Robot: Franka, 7 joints.
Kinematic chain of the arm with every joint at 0, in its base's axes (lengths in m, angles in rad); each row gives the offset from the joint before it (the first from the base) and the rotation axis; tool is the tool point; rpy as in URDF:
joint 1: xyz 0 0 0.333 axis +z
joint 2: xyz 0 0 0 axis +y
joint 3: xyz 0 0 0.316 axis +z
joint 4: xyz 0.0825 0 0 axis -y
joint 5: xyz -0.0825 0 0.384 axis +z
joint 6: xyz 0 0 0 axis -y
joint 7: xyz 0.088 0 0 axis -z
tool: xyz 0 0 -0.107 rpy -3.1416 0 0
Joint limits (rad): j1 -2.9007..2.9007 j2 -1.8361..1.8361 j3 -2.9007..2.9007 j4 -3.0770..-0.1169 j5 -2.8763..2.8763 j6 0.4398..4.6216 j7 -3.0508..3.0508
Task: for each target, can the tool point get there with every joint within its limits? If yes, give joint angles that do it. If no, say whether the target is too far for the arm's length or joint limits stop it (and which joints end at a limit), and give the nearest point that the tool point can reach.
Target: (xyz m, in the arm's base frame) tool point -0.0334 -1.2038 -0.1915
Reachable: no: too far | nearest point -0.0218 -0.7862 -0.0096 | short by 0.456 m
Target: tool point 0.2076 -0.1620 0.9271
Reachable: yes | joints 0.6980 0.8784 -2.3410 -1.3732 -1.1402 1.0667 -2.5030
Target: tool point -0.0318 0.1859 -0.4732
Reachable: no: joint limits stop it (at a limit: joint 2) | nearest point -0.0347 0.2030 -0.3551 | short by 0.119 m
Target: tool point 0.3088 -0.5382 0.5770
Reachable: yes | joints -2.2157 1.0677 1.6140 -1.6001 -2.2047 3.1446 1.6721
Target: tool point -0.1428 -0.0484 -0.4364
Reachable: no: joint limits stop it (at a limit: joint 2) | nearest point -0.1610 -0.0546 -0.3485 | short by 0.090 m
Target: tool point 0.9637 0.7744 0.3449
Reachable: no: too far | nearest point 0.6687 0.5374 0.3413 | short by 0.378 m
